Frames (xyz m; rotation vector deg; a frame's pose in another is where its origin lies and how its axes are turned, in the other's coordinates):
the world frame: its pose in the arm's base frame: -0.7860 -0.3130 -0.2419 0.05 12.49 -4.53
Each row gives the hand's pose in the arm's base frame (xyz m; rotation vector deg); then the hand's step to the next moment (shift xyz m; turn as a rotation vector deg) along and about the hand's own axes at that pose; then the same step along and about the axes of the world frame.
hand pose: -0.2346 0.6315 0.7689 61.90 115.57 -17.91
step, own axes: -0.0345 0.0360 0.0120 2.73 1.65 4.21
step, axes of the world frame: 0.0394 -0.0016 0.0328 3.61 0.55 -3.82
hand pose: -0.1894 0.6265 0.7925 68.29 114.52 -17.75
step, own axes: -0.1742 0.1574 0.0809 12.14 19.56 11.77
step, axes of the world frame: 0.1949 -0.0563 0.1433 20.30 13.22 -9.04
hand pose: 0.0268 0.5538 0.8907 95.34 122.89 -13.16
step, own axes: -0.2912 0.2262 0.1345 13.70 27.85 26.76
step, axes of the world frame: 0.3091 -0.2225 0.0950 33.91 12.21 -19.51
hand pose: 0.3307 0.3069 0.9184 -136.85 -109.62 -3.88
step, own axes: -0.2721 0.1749 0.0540 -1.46 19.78 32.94
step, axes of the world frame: 0.1485 -0.2873 -0.0544 25.44 -1.01 -28.81
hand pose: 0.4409 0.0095 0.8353 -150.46 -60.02 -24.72
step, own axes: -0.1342 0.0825 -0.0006 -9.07 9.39 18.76
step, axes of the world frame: -0.0099 -0.1425 -0.0665 8.56 -4.87 -20.63
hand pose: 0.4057 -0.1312 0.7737 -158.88 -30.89 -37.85
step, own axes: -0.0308 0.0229 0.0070 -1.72 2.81 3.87
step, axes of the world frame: -0.0059 -0.0284 -0.0261 2.30 -1.71 -4.20
